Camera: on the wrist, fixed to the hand. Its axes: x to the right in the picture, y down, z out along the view.
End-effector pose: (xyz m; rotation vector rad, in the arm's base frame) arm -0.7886 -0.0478 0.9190 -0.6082 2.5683 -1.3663
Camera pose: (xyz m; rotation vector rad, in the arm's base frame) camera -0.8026 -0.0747 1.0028 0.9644 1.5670 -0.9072
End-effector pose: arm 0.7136 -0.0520 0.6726 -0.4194 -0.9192 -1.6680
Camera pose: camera 0.6378 -0.0888 0.6439 -0.8201 -0.7165 -0.0455
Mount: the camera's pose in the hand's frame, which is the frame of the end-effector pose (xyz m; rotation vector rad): 0.0276 -0.0785 -0.0318 0.3705 -0.2896 1.5269
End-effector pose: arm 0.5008 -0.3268 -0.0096 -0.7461 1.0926 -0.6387
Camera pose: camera 0.4728 -0.4019 0.0293 0.4006 0.9222 0.5633
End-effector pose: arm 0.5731 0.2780 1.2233 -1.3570 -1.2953 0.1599
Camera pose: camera 0.5622 0.2543 1.3085 -1.7311 -0.1373 1.5748
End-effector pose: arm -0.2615 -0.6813 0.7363 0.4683 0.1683 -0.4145
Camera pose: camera -0.2719 -0.7396 0.6698 0.7543 -0.5564 1.0042
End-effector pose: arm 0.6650 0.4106 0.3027 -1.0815 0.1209 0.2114
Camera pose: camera 0.7101 0.3500 0.3500 -0.3788 0.6858 1.6332
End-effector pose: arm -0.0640 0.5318 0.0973 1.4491 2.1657 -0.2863
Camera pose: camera -0.1529 0.5360 0.1014 2.5602 0.3783 -0.2688
